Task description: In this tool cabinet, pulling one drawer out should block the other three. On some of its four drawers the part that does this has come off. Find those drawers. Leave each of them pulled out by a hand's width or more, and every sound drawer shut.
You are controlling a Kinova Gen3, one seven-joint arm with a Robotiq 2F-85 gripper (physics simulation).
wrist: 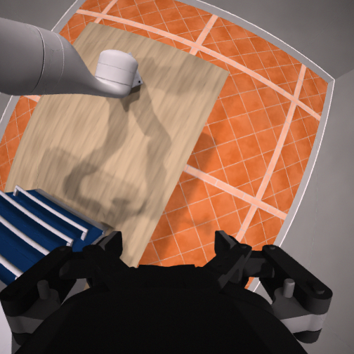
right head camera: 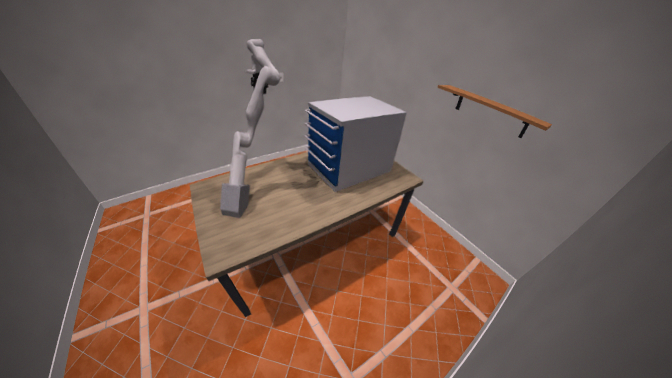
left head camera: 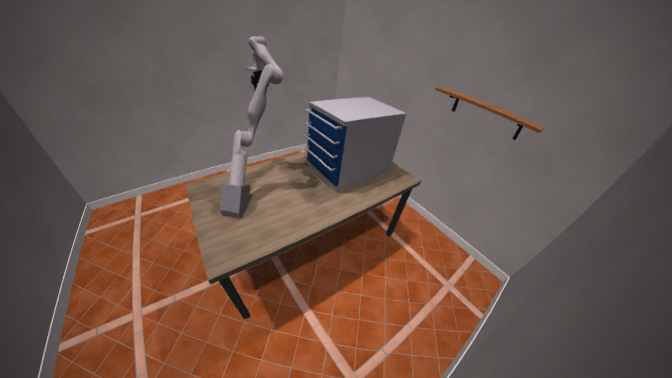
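Observation:
The tool cabinet (left head camera: 374, 145) (right head camera: 374, 145) (wrist: 27, 227) has a light grey body and a blue front with four bar handles, one above another. It stands at the far end of the table. In both head views all four drawer fronts look flush, with none visibly pulled out. The part that blocks the drawers does not show. My gripper (left head camera: 256, 79) (right head camera: 258, 82) (wrist: 168, 241) is open and empty, high above the table on the handle side of the cabinet and apart from it. In the wrist view the cabinet's front shows at lower left, partly hidden behind a finger.
The wooden table (left head camera: 280, 230) (right head camera: 280, 227) (wrist: 65, 125) carries the arm's grey base (left head camera: 234, 201) (right head camera: 234, 201) at its near left. A wooden rail (left head camera: 490, 108) (right head camera: 495, 106) is fixed to the wall right of the cabinet. Walls stand around the tiled floor.

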